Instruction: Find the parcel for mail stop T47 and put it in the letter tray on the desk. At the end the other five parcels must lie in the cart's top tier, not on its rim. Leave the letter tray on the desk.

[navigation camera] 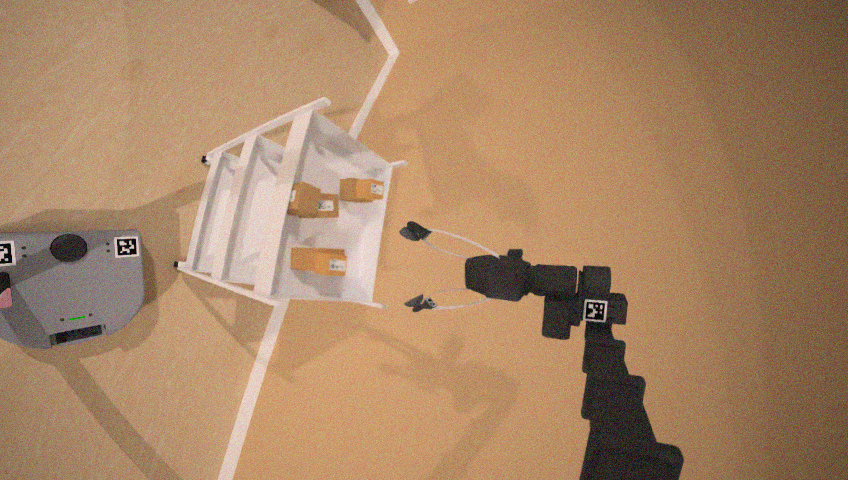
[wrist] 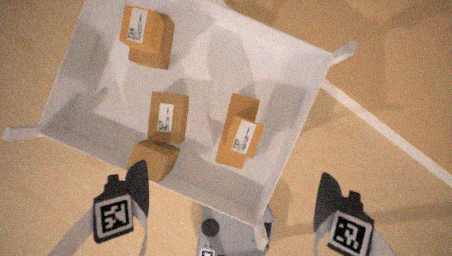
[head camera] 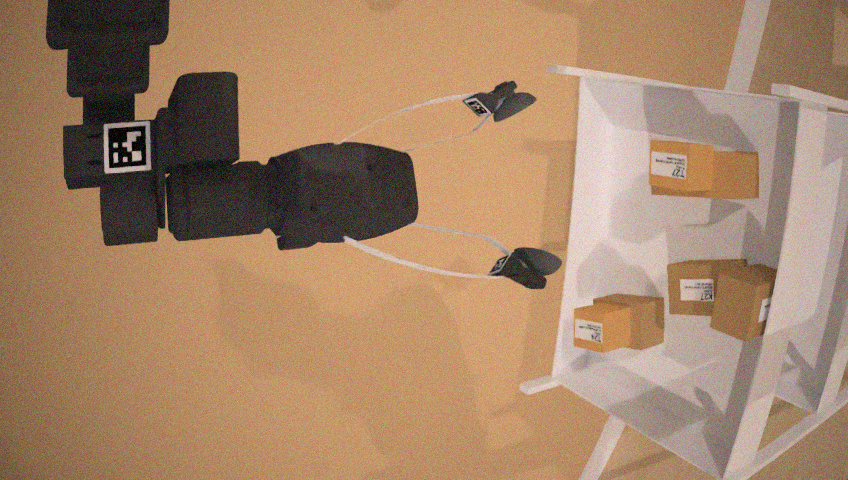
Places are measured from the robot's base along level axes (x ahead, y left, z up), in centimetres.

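Where they show: gripper, fingertip midpoint: (navigation camera: 403,266) (head camera: 543,182); robot's base, origin of the base link: (navigation camera: 70,246).
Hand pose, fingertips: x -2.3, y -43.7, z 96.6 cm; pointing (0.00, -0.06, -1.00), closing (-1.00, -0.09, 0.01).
Things, the pixels of their top centre, and the offset from my fingertips.
- parcel labelled T27, middle of its top: (head camera: 668,164) (navigation camera: 337,265) dx -1.6, dy -2.0, dz -20.1 cm
- parcel labelled K27, middle of its top: (head camera: 696,290) (navigation camera: 325,205) dx +12.7, dy -2.9, dz -25.3 cm
- browner parcel, middle of its top: (head camera: 732,307) (navigation camera: 309,198) dx +13.6, dy +4.9, dz -21.3 cm
- like T24, middle of its top: (head camera: 588,330) (navigation camera: 377,189) dx +17.7, dy -16.9, dz -20.3 cm
My gripper (head camera: 526,184) (navigation camera: 414,267) (wrist: 231,185) is open and empty, beside the cart's top tier, outside its rim in the head view. A parcel labelled T27 (head camera: 681,163) (navigation camera: 336,264) (wrist: 245,136) lies over another parcel (head camera: 736,173) (wrist: 246,105), whose label is hidden. A parcel labelled K27 (head camera: 696,300) (navigation camera: 326,211) (wrist: 169,134) lies against a browner parcel (head camera: 737,303) (wrist: 154,159) with its label turned sideways. A parcel that reads like T24 (head camera: 612,321) (wrist: 152,25) overlaps another parcel (head camera: 647,321) (wrist: 160,59), label hidden. No T47 label is readable. Letter tray and desk do not show.
The white cart (head camera: 586,178) (navigation camera: 284,178) has raised walls around its top tier, lower tiers and protruding corner posts. The grey robot base (navigation camera: 107,285) stands beyond the cart in the navigation view. A white line (head camera: 746,47) (navigation camera: 252,380) (wrist: 390,125) runs along the floor.
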